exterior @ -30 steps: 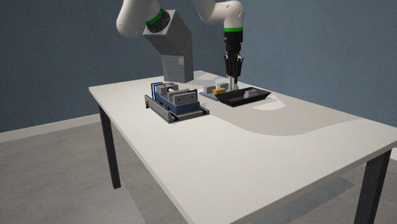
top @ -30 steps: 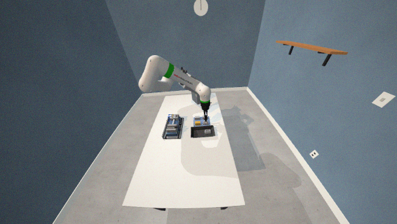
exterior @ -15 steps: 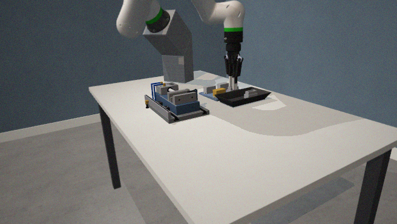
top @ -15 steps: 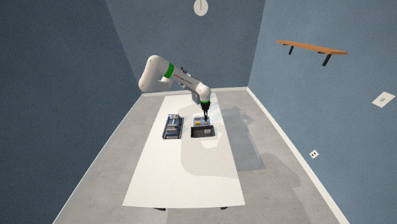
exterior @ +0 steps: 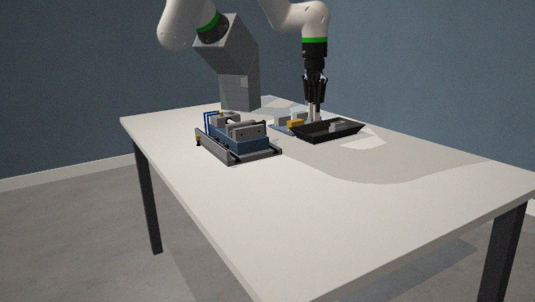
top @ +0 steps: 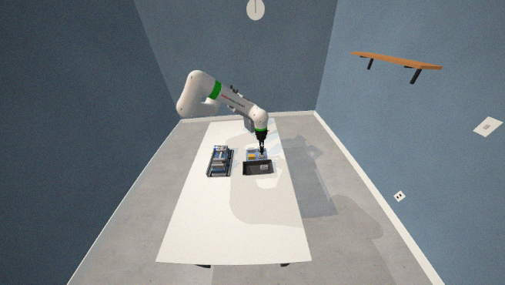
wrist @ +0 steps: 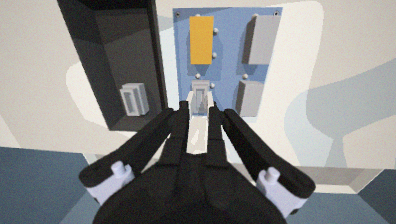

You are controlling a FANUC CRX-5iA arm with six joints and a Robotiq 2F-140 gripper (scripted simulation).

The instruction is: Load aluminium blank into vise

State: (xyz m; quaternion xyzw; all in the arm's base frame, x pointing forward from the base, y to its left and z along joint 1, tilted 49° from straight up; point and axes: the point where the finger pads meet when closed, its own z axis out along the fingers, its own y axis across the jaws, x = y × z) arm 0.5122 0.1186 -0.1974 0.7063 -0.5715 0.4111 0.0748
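Right now the brass blank is 90 mm to the right of my hand and 40 mm below it. From my hand the other things lie so: aluminium blank (90 mm to the right, 90 mm behind, 40 mm below).
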